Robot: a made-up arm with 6 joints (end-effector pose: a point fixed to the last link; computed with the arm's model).
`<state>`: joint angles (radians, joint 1 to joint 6).
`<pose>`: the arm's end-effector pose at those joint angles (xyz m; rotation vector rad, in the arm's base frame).
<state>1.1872 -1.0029 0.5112 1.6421 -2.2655 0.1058</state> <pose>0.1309 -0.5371 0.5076 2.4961 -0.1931 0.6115</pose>
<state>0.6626 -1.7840 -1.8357 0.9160 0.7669 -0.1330</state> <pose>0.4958 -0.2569 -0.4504 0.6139 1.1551 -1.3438</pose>
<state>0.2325 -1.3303 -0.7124 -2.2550 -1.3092 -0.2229</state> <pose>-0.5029 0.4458 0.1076 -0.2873 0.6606 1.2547</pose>
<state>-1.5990 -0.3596 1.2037 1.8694 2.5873 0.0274</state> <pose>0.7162 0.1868 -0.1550 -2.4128 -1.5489 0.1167</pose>
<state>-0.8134 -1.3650 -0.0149 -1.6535 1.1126 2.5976</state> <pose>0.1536 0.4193 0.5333 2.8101 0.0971 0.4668</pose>
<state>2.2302 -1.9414 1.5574 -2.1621 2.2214 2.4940</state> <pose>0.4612 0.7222 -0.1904 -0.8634 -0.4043 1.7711</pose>
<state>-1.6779 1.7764 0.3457 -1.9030 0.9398 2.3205</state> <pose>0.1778 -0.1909 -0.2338 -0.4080 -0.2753 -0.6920</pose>
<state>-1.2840 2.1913 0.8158 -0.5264 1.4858 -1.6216</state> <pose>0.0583 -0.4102 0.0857 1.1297 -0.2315 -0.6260</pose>
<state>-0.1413 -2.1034 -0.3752 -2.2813 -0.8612 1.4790</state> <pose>-0.0847 0.5953 0.1342 1.6142 0.8541 -0.3548</pose>
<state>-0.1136 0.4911 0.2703 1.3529 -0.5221 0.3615</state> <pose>0.8593 0.1525 0.2324 0.7299 0.2793 -0.8775</pose>
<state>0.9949 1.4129 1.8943 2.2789 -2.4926 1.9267</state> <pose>-0.3779 0.1494 0.6643 0.7823 2.9412 0.1048</pose>
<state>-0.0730 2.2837 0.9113 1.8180 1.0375 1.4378</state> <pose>0.2924 0.3891 0.7612 2.3261 -0.4865 0.3242</pose>
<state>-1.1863 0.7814 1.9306 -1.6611 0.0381 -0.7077</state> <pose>-0.6100 0.2011 -0.1496 -0.4213 -1.6833 0.9972</pose>
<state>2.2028 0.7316 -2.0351 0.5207 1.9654 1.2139</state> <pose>0.1538 0.7318 0.3579 -0.5070 -1.5367 1.0553</pose>
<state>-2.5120 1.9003 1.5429 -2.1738 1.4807 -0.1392</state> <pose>-0.8422 -0.0038 -0.1210 1.8198 -2.1997 -0.6792</pose>
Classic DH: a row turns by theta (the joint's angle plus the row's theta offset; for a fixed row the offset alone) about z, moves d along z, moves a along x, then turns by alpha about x. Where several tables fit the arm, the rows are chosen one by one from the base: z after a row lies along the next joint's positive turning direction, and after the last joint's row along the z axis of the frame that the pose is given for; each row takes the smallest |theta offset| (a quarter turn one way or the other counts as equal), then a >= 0, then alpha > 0; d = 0 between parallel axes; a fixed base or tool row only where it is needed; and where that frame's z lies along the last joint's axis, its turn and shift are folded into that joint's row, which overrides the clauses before.
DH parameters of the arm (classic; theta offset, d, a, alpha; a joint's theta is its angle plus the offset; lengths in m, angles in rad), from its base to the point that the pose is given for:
base (fixed): 0 0.1234 0 1.5708
joint 1: 0 -0.164 0.021 -1.5708
joint 2: 0 -0.0576 0.0854 1.5708
joint 3: 0 0.1966 0.0956 1.5708
joint 4: 0 -0.1162 -0.0836 -1.5708
joint 5: 1.5708 -0.5445 0.0747 1.5708
joint 6: -1.5708 0.3672 0.0193 -1.5708
tool (fixed): -1.5708 0.1 0 0

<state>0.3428 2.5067 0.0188 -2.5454 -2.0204 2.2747</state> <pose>0.4194 0.7923 -0.0267 -1.9334 -0.1600 1.7586</pose>
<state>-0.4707 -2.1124 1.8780 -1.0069 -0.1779 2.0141</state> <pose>0.1270 -0.0073 -0.1767 -0.0922 -0.1592 -0.4632</pose>
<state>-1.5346 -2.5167 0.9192 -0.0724 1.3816 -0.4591</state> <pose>0.1780 0.0694 -0.4369 -2.7511 -0.5000 0.8801</pose>
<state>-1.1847 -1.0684 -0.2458 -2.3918 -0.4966 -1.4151</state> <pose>-0.1590 0.3186 0.7232 -0.2441 0.2001 1.7875</pose>
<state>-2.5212 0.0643 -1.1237 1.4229 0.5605 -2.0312</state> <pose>-0.9454 -0.1130 0.1750 0.7963 -0.2747 -2.0670</pose>
